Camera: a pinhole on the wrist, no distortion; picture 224 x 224 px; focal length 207.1 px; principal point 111.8 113.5 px. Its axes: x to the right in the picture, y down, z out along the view. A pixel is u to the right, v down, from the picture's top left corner.
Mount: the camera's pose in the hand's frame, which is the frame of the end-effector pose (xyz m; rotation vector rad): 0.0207 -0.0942 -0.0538 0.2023 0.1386 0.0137
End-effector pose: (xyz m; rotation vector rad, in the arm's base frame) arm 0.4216 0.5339 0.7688 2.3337 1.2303 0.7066
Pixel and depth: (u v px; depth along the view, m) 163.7 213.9 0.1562
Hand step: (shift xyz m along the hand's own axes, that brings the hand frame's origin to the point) 0.0811 -0.0501 0.1076
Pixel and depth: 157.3 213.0 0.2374
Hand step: 0.1053 -0.0284 0.1924
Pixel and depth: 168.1 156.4 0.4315
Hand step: 0.1967 -0.0894 0.3668
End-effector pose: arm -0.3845 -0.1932 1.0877 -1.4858 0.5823 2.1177
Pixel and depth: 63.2 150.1 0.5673
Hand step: -0.0325 -0.1127 0.5348
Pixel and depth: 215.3 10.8 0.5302
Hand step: 0.3565 -0.4501 0.3716
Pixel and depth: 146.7 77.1 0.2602
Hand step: 0.1002 -0.1897 0.1835
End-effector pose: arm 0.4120 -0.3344 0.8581 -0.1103 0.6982 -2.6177
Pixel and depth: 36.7 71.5 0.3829
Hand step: -0.0638 -0.2504 0.3209
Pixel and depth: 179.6 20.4 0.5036
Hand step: 0.2537 -0.4118 0.3668
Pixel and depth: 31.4 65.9 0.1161
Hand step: -0.0079 -0.1447 0.0596
